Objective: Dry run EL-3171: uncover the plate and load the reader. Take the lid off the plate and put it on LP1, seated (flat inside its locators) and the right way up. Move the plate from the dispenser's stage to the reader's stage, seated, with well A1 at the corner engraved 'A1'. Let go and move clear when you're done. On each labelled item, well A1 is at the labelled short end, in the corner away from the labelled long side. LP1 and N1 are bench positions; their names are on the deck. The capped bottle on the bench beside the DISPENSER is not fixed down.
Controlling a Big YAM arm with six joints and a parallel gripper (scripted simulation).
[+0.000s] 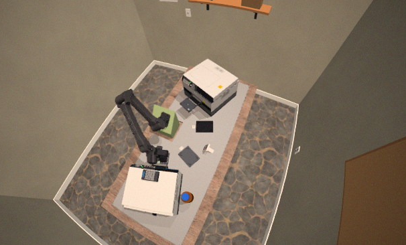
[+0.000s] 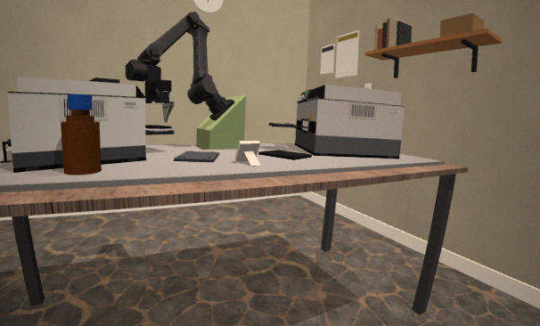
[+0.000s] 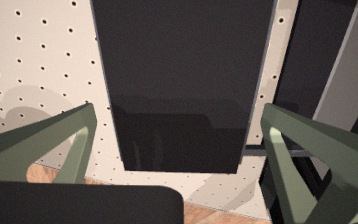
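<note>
The dark lid lies 2 cm below my hand. Round my hand: lidded white well plate: 3 cm below; brown capped bottle: 36 cm ahead, 19 cm to the right; grey pad: 19 cm ahead, 13 cm to the left, 11 cm below.
</note>
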